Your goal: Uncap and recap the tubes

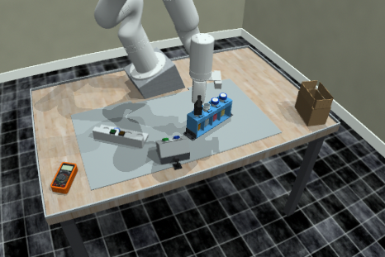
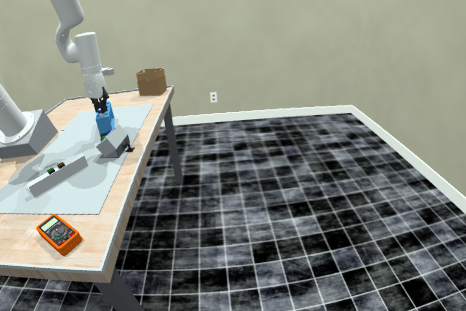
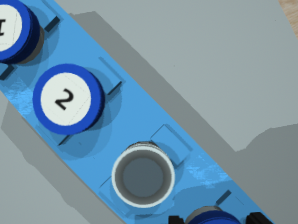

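Right now the blue-and-white cap is 1 cm below my hand. From my hand the other things lie so: green key (16 cm to the right, 7 cm ahead, 6 cm below); blue key (12 cm to the right, 7 cm ahead, 6 cm below); key housing (14 cm to the right, 9 cm ahead, 8 cm below).
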